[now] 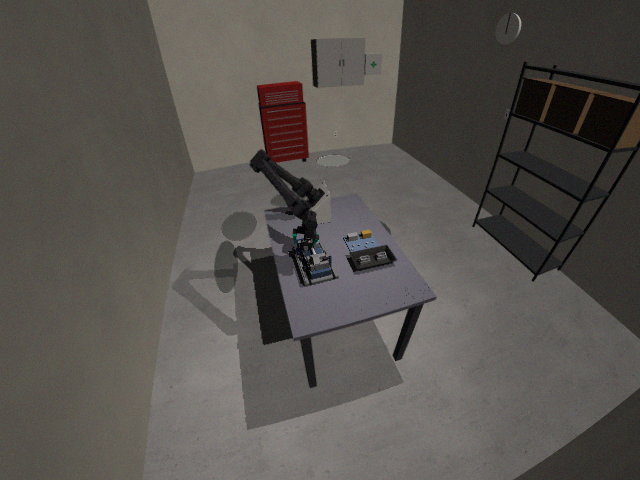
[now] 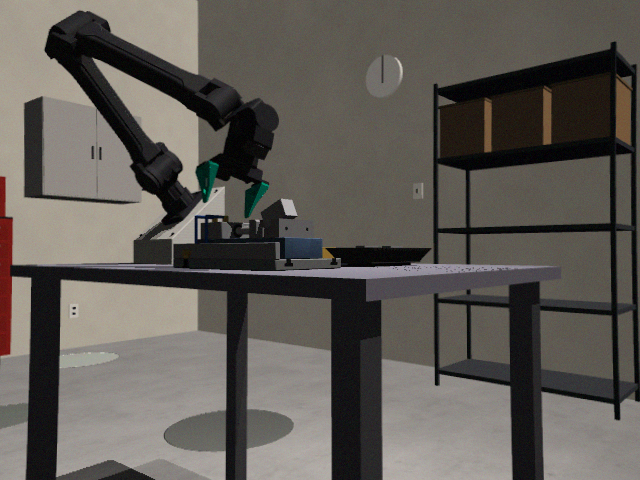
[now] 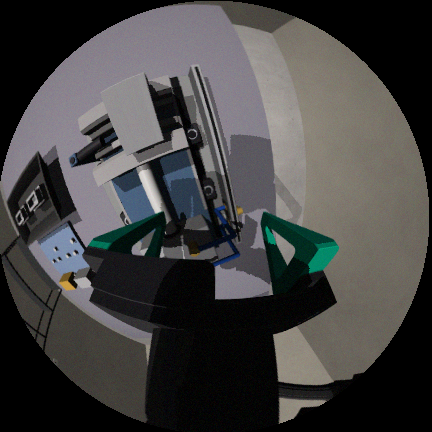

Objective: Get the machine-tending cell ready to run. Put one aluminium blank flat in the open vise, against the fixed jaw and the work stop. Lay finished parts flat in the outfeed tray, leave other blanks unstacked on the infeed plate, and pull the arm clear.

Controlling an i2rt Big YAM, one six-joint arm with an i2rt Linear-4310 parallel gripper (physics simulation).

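Places are measured from the arm's base along level axes (x right, y ahead, z up), in metres.
Pixels of known places: gripper, between the fingertips: point(image 1: 303, 245) point(image 2: 226, 210) point(image 3: 213, 216); arm's base, origin of its link: point(image 1: 317, 197) point(image 2: 184, 209).
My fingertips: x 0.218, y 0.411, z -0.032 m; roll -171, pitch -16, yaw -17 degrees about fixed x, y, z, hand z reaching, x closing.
Note:
Ahead of a thing's pixels: the offset from my fingertips to its middle. "pt": to the spot under its first point. Level surfaces: height alone.
My gripper point(image 1: 305, 239) point(image 2: 227, 209) point(image 3: 213, 216) is open and empty, above the rear end of the vise {dx -0.045, dy +0.040, dz -0.069 m} point(image 1: 320, 271) point(image 2: 297, 228) point(image 3: 107, 172). A light grey block {dx -0.033, dy +0.114, dz -0.011 m} point(image 2: 287, 208) point(image 3: 132, 114) sits tilted on top of the vise; whether it is a blank is unclear. The outfeed tray point(image 2: 379, 255) point(image 3: 50, 210) holds two pale, open-centred parts {pt dx -0.300, dy +0.149, dz -0.073 m} point(image 1: 363, 259) point(image 3: 35, 199). The light blue infeed plate {dx -0.376, dy -0.024, dz -0.114 m} point(image 1: 361, 243) point(image 3: 65, 245) carries pins, with a grey blank {dx -0.334, dy -0.079, dz -0.092 m} point(image 1: 352, 236) point(image 3: 83, 278) and an orange block {dx -0.425, dy -0.072, dz -0.092 m} point(image 1: 366, 234) point(image 3: 68, 281) side by side at its far end.
Blue bent tubing {pt dx +0.012, dy -0.038, dz -0.014 m} point(image 2: 209, 217) point(image 3: 227, 252) with brass-coloured ends stands up at the vise's rear, below my fingers. A long grey rail {dx +0.044, dy +0.037, dz -0.068 m} point(image 3: 212, 125) runs beside the vise. The arm's pale slanted stand point(image 1: 324, 209) point(image 2: 199, 222) is at the back of the table {dz -0.118 m} point(image 1: 361, 304).

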